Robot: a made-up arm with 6 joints.
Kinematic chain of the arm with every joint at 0, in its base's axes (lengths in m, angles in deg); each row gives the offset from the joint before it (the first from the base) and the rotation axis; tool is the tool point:
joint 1: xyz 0 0 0.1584 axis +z
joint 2: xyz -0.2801 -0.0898 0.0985 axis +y
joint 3: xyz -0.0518 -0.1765 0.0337 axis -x
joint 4: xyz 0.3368 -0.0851 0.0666 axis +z
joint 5: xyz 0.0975 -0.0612 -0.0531 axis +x
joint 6: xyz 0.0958 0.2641 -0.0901 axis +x
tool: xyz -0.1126 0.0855 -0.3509
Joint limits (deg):
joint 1: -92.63..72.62
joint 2: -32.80..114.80
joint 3: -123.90..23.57
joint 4: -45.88..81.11
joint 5: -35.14..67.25
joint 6: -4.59..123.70
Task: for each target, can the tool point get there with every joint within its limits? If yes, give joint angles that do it. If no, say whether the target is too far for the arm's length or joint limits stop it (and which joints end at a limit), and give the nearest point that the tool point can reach.
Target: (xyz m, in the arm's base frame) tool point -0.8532 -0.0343 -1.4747
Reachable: no: too far | nearest point -0.5832 -0.0234 -0.5277 | short by 0.985 m
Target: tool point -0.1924 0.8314 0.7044
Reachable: no: joint limits stop it (at a limit: joint 1, joint 2, joint 4) | nearest point -0.2101 0.6324 0.6526 | short by 0.206 m
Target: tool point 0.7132 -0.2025 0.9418
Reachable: no: joint limits stop it (at a limit: joint 1, joint 2, joint 4, joint 5) | nearest point 0.6514 -0.2047 0.8731 | short by 0.092 m
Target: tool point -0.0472 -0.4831 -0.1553
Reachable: yes | joints -23.94 92.23 -107.22 -3.10 2.44 94.64
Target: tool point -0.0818 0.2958 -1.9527
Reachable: no: too far | nearest point -0.1937 0.2886 -0.5551 | short by 1.402 m
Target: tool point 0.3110 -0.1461 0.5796
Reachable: yes | joints 55.84 38.36 -46.93 44.08 23.48 111.52
